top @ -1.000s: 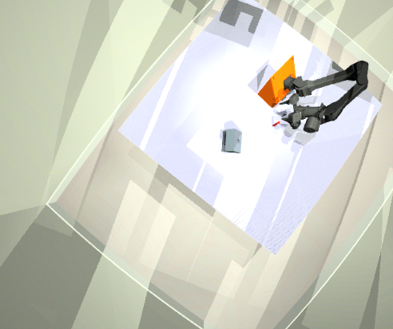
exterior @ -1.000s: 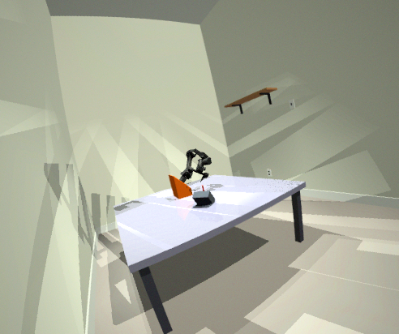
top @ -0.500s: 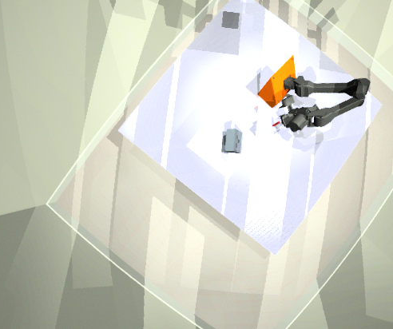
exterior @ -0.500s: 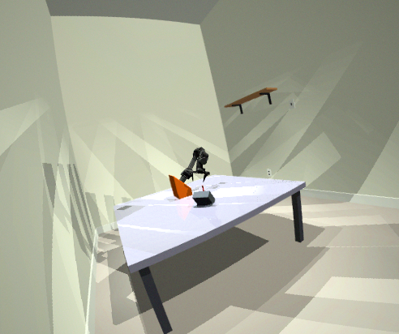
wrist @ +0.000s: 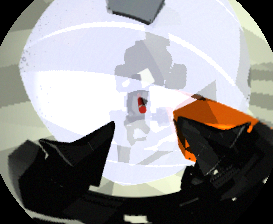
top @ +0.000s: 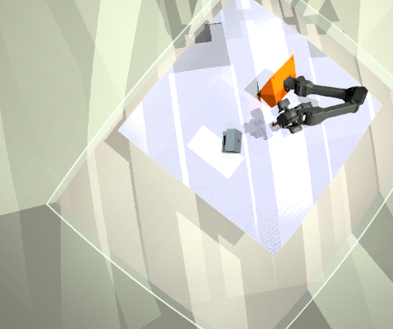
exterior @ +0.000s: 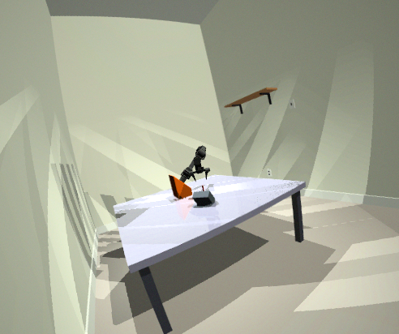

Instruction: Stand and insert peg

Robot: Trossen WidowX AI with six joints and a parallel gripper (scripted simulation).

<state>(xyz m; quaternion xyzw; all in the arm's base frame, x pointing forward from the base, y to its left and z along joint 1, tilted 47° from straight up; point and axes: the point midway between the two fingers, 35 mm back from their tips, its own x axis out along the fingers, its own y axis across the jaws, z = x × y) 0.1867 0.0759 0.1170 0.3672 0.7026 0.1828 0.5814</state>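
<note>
Now: gripper tip 6 cm above the red peg. The rest, counted from my gripper tip: grey sloped panel (27 cm ahead, 10 cm to the right, 7 cm below).
</note>
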